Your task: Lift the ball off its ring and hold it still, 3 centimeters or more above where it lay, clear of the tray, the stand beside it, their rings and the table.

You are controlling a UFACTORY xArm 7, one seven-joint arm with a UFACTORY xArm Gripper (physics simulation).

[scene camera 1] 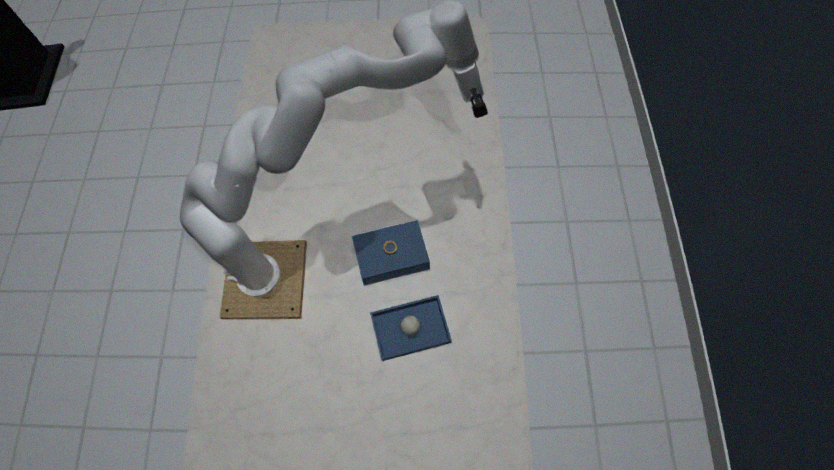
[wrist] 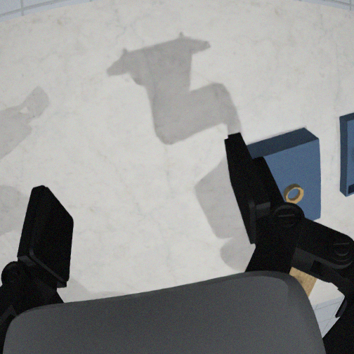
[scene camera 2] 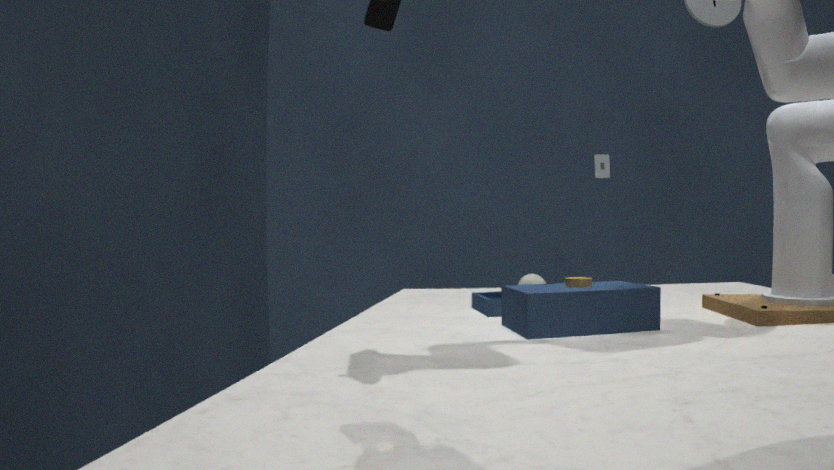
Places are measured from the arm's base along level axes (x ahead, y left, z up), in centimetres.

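Pixels of known places: gripper, fingertip midpoint: [scene camera 1: 476, 101] [scene camera 2: 377, 14]; arm's base, link origin: [scene camera 1: 258, 275] [scene camera 2: 800, 301].
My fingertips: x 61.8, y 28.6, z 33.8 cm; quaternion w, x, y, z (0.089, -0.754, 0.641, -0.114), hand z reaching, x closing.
Note:
Ahead of a thing's pixels: the offset from my fingertips to its top centre. "*": to the spot under its first point. Level surfaces: height alone.
A pale ball @(dz -29.3, dx -20.0, dy -46.3 cm) [scene camera 1: 410, 325] [scene camera 2: 532, 279] rests in the middle of the shallow blue tray @(dz -32.9, dx -20.0, dy -46.3 cm) [scene camera 1: 377, 337] [scene camera 2: 485, 305] [wrist: 344, 156]; the ring under it is hidden. The ball does not show in the wrist view. A blue box-like stand [scene camera 1: 373, 260] [scene camera 2: 583, 313] [wrist: 300, 159] stands beside the tray, with an orange-brown ring @(* dz -29.0, dx -24.3, dy -26.6 cm) [scene camera 1: 389, 253] [scene camera 2: 578, 283] [wrist: 286, 194] on top. My gripper [scene camera 1: 479, 109] [wrist: 138, 180] is open and empty, high above the table and far from the ball, beyond the stand. Part of one black finger shows at the top edge of scene camera 2.
The pale table @(dz -35.7 cm) [scene camera 1: 361, 408] [scene camera 2: 525, 408] [wrist: 100, 150] carries the tray, the stand and the wooden base plate [scene camera 1: 291, 280] [scene camera 2: 741, 309] [wrist: 302, 281] of the arm. The arm arches over the table's far part in scene camera 1. A dark wall rises beyond the table in scene camera 2.

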